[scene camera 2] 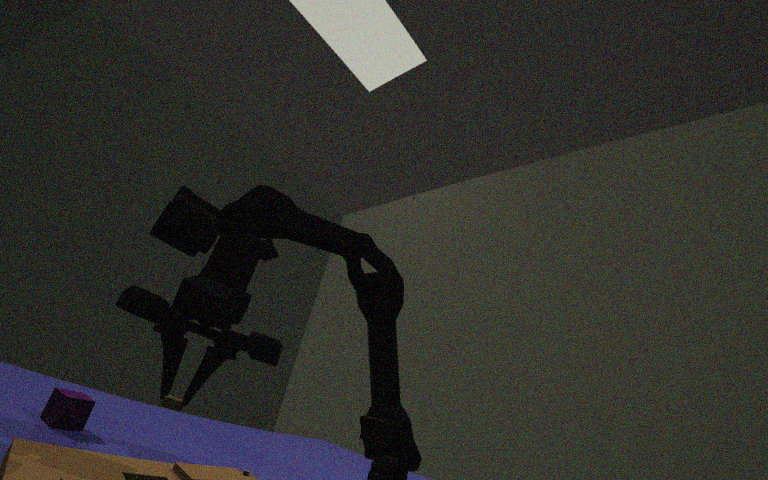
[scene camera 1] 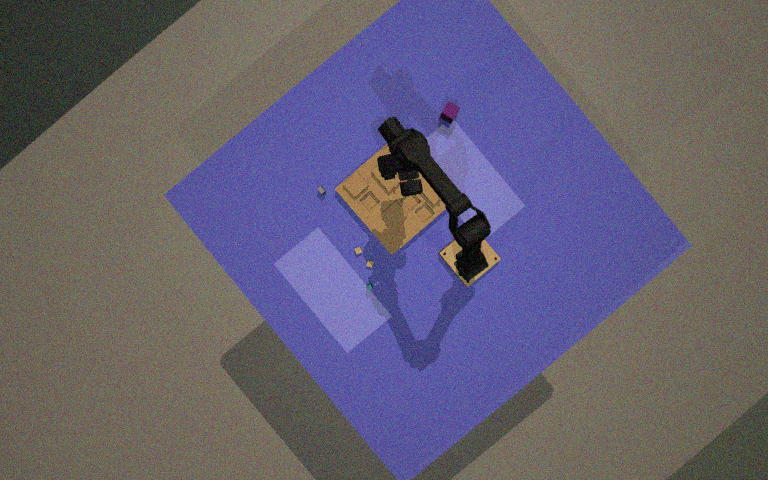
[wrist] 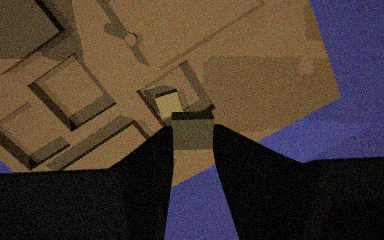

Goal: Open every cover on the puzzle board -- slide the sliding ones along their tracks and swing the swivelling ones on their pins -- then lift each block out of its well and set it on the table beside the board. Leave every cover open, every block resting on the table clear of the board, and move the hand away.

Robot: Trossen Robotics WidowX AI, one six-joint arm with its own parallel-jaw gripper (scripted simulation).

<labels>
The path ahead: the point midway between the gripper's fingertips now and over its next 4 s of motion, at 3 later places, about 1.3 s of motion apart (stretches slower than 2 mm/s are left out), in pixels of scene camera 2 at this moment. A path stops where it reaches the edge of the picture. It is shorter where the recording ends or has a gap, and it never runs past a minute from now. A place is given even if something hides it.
My gripper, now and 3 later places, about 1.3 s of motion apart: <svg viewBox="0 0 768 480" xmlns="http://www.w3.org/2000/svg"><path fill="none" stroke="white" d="M173 402L189 392L183 419L172 458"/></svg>
</labels>
